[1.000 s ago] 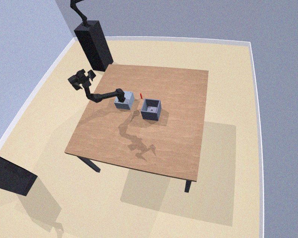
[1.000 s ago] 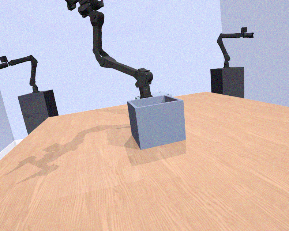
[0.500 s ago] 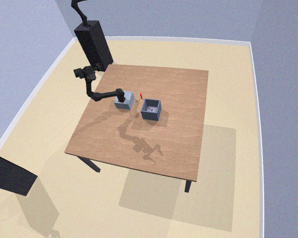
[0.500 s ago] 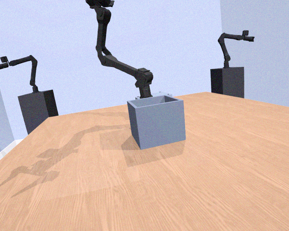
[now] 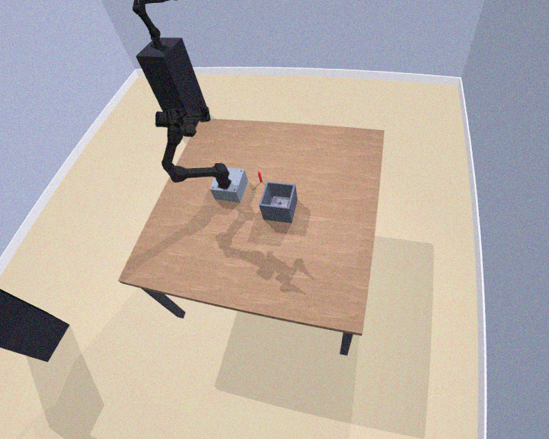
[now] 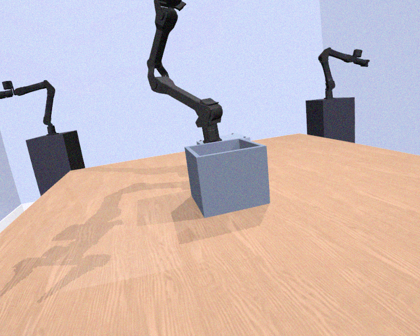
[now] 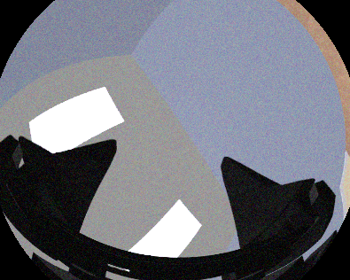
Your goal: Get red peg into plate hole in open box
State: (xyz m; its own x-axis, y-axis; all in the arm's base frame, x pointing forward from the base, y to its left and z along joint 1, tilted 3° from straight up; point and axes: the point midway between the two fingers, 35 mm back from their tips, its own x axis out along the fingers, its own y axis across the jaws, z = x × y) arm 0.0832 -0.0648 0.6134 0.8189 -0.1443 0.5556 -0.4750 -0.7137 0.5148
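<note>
My gripper tip is now 69 cm above the red peg, 25 cm to the right of it and 4 cm short of it. Also, from my gripper tip: plate 68 cm below, 22 cm ahead, 9 cm to the left.
</note>
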